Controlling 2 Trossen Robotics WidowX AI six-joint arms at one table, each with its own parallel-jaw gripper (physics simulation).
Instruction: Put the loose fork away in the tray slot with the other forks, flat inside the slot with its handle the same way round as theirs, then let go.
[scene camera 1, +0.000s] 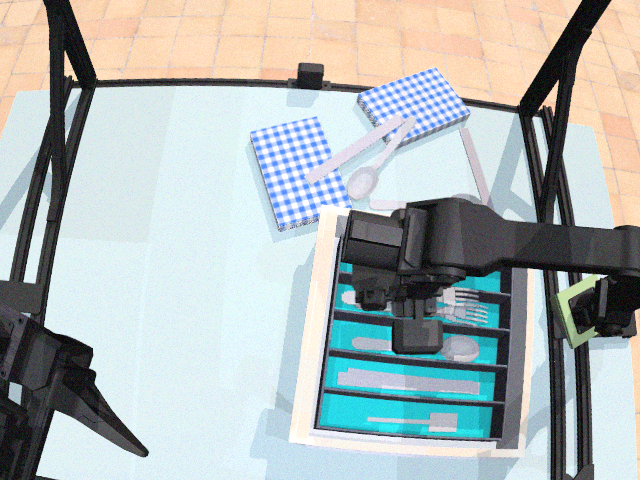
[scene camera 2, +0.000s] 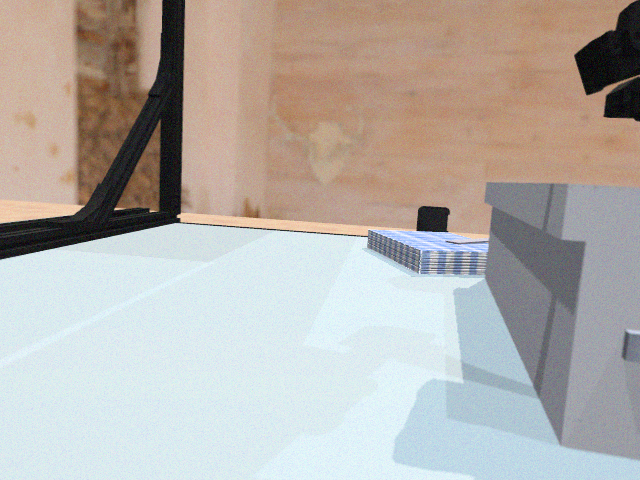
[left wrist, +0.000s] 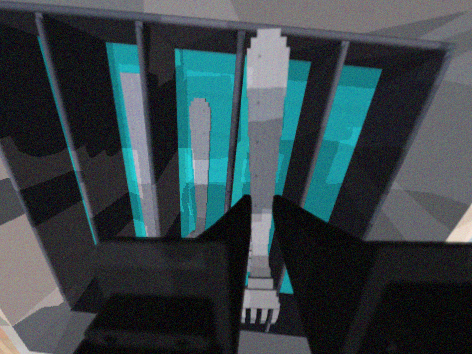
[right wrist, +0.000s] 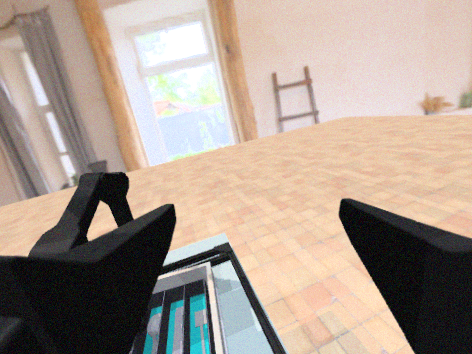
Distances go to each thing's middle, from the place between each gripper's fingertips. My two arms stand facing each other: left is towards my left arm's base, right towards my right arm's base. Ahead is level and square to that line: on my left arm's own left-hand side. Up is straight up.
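My left hand: 60 mm short of the cutlery tray (scene camera 1: 481, 418), 30 mm to the right of it, 50 mm above it. By its middle, the tray is nearer to my left hand than to my right gripper.
My right gripper: 420 mm above the tray, 180 mm past it, 330 mm to the right of it.
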